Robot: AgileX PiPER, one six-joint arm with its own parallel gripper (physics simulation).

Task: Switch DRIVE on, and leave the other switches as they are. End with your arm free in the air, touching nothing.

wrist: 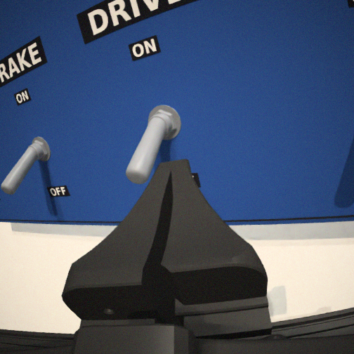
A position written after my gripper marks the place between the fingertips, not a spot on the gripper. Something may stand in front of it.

Note:
In view: my gripper (176, 177) and a grey toggle lever (138, 170).

